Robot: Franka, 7 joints.
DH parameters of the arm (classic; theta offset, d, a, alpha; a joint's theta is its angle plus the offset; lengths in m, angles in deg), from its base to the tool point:
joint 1: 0 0.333 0 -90
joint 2: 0 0 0 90
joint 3: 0 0.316 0.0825 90
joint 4: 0 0 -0.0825 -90
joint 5: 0 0.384 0 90
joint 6: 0 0 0.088 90
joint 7: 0 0.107 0 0
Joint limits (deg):
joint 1: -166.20..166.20
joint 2: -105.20..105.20
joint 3: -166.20..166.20
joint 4: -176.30..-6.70
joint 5: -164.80..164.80
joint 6: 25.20..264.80
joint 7: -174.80..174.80
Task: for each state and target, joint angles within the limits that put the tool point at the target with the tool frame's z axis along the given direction. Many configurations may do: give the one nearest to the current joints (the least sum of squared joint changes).
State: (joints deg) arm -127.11 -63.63 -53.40 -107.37 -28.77 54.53 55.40
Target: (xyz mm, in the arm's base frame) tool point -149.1 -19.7 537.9 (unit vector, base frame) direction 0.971 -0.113 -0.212
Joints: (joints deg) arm -127.23 -64.83 -41.90 -148.64 33.03 40.89 55.40
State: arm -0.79 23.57 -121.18 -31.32 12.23 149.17 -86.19
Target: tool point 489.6 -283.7 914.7 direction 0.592 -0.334 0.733
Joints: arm -34.34 46.07 -118.38 -8.69 24.35 191.01 -86.19
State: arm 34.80 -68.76 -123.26 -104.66 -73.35 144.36 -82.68
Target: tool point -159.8 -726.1 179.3 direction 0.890 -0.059 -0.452
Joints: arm 34.81 -94.62 -98.22 -61.88 -25.76 103.85 -82.68
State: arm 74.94 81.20 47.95 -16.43 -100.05 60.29 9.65
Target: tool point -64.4 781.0 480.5 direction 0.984 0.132 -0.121
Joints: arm 89.54 61.24 41.69 -36.58 -118.41 74.89 9.65
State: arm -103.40 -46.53 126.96 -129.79 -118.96 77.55 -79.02
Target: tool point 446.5 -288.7 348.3 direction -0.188 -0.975 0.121
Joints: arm -138.08 -20.38 111.85 -129.63 -92.66 107.91 -79.02
